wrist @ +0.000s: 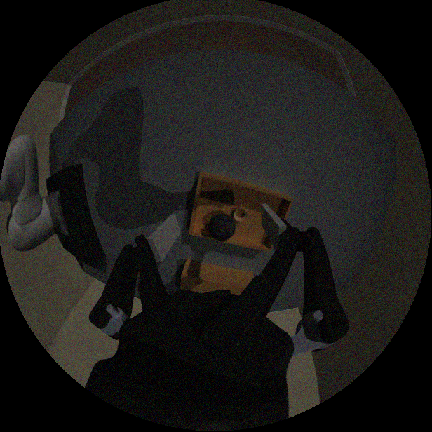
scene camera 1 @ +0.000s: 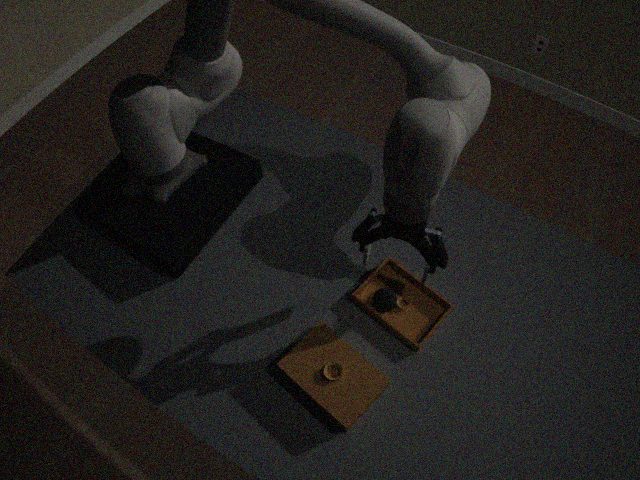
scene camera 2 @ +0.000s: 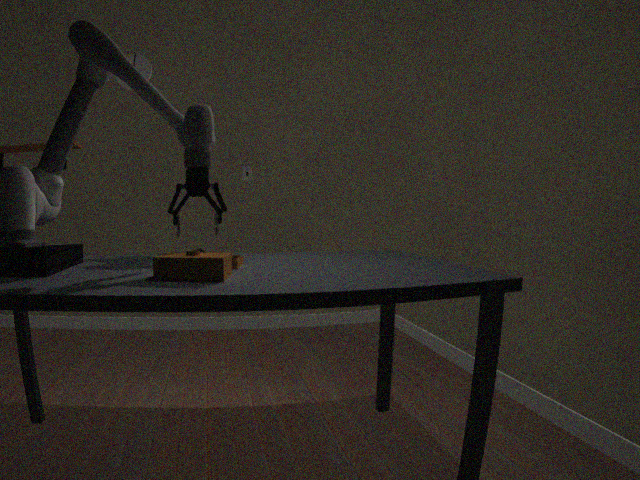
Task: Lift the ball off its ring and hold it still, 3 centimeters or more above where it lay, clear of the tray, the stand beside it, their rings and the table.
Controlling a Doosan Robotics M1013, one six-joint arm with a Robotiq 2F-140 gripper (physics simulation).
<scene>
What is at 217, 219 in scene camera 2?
My gripper.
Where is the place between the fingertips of my gripper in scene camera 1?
395, 268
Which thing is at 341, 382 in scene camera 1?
An orange stand.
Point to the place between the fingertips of my gripper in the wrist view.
217, 219
</scene>
